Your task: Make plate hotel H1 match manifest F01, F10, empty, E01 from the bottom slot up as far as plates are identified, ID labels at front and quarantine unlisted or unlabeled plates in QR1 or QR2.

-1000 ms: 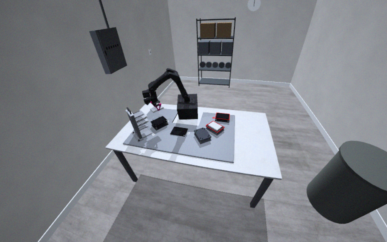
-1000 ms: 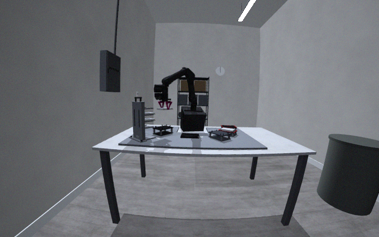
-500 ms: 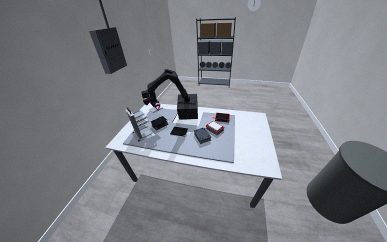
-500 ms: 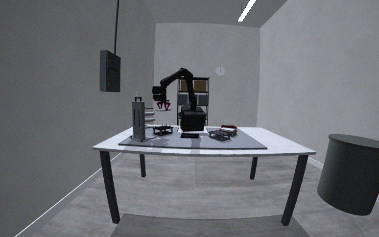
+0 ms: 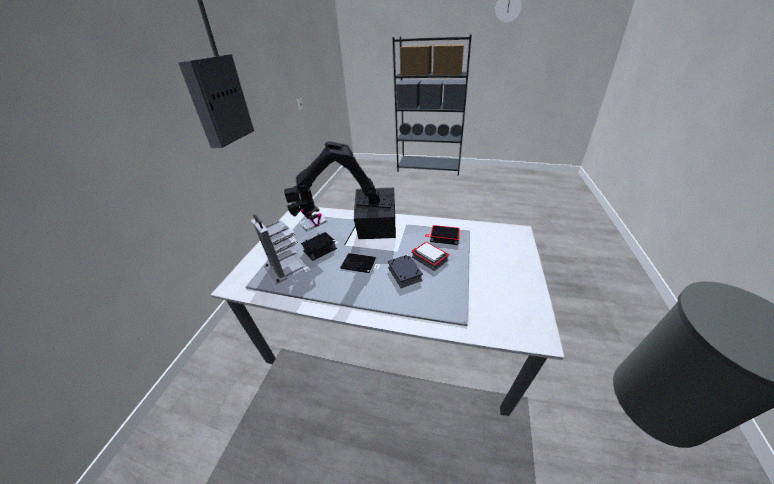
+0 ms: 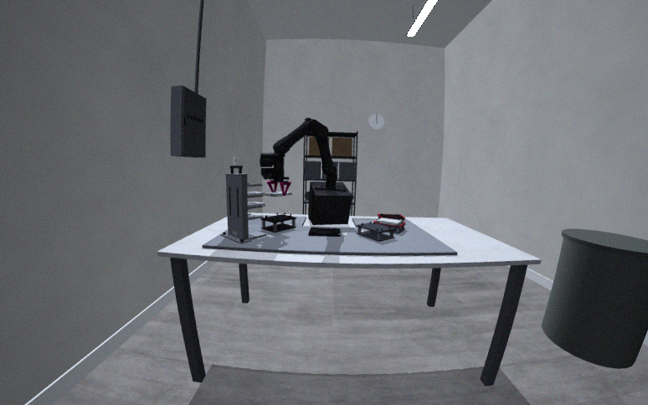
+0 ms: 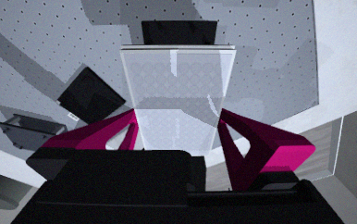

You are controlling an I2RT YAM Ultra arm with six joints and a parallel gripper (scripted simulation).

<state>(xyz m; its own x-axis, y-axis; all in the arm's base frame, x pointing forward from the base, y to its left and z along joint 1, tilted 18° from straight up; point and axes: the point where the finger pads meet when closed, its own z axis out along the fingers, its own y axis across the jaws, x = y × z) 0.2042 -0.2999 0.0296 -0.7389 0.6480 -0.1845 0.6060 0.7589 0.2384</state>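
My gripper is now 140 mm above the black regrip nest. From my hand the other things lie so: H1 tag (170 mm ahead, 10 mm to the right, 200 mm below).
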